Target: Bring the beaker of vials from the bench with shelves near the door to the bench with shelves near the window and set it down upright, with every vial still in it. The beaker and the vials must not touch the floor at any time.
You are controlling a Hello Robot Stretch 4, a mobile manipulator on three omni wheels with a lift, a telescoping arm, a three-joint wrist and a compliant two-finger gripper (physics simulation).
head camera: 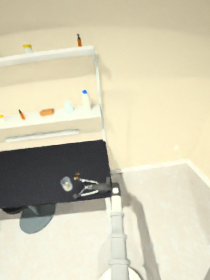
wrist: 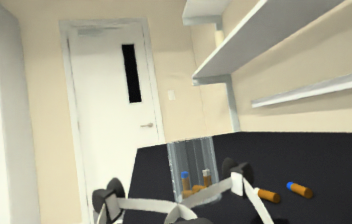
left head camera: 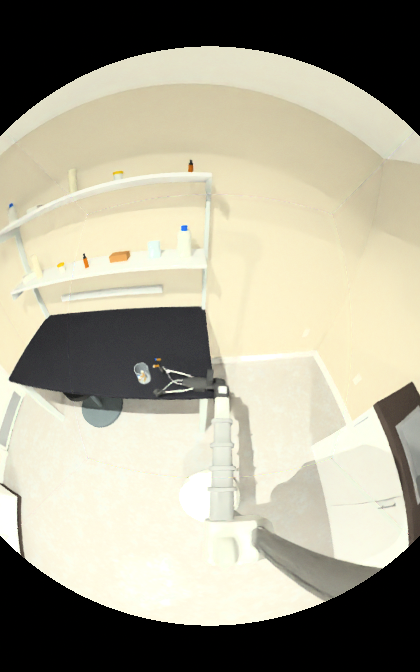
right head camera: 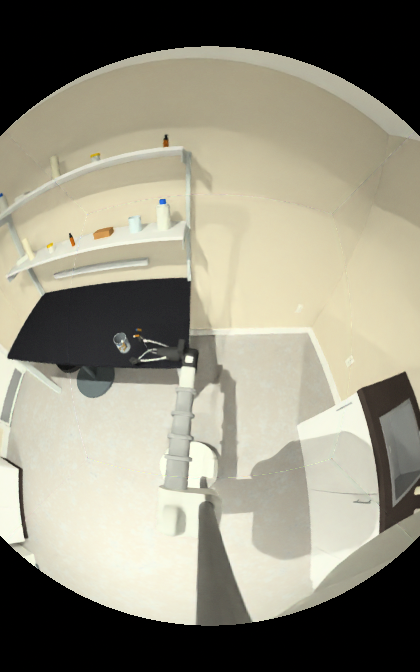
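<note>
The clear beaker (head camera: 66,184) (left head camera: 142,373) (right head camera: 121,343) (wrist: 195,167) stands upright on the black bench (head camera: 30,167) (left head camera: 100,340) (right head camera: 100,310) (wrist: 290,155), near its front edge. Orange vials are in it, one with a blue cap and one with a white cap. Two more orange vials lie on the bench beside it: a blue-capped vial (left head camera: 157,359) (wrist: 301,190) and a white-capped vial (left head camera: 156,366) (wrist: 268,195). My gripper (head camera: 78,187) (left head camera: 159,381) (right head camera: 136,350) (wrist: 173,180) is open and empty, right of the beaker, its fingertips pointing toward it. In the wrist view the beaker shows beyond the fingertips, closer to the right one.
Two white shelves (left head camera: 135,266) (right head camera: 120,241) with bottles, jars and a box hang above the back of the bench. A round grey stool base (left head camera: 102,411) is under the bench's front. A white door (wrist: 107,100) is beyond the bench. White cabinets (left head camera: 367,490) stand at the right.
</note>
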